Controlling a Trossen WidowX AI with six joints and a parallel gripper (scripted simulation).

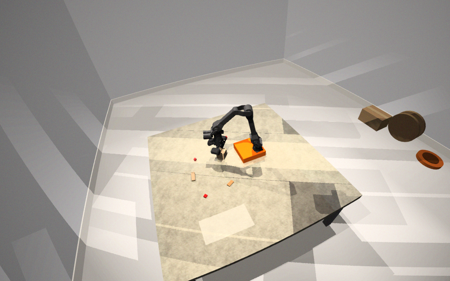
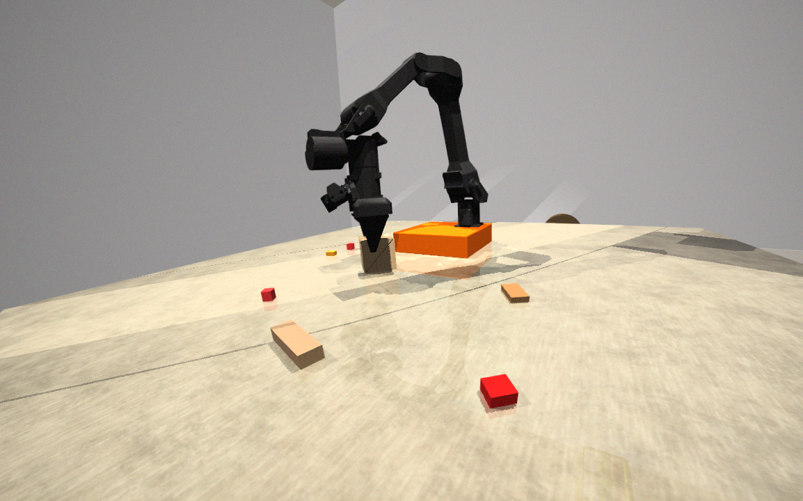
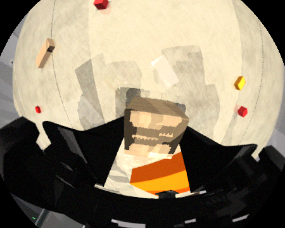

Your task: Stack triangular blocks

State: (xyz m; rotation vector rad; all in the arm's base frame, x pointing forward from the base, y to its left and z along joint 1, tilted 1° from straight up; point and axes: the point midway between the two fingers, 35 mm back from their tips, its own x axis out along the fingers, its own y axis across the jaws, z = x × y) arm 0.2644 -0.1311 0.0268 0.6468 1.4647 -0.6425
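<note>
My gripper tip is now 2 cm to the right of the triangular block, 2 cm past it and 2 cm above it. The rest, counted from my gripper tip: tiny dark orange piece (18 cm to the right, 7 cm behind, 4 cm below); long tan bar (27 cm ahead, 9 cm to the left, 3 cm below).
</note>
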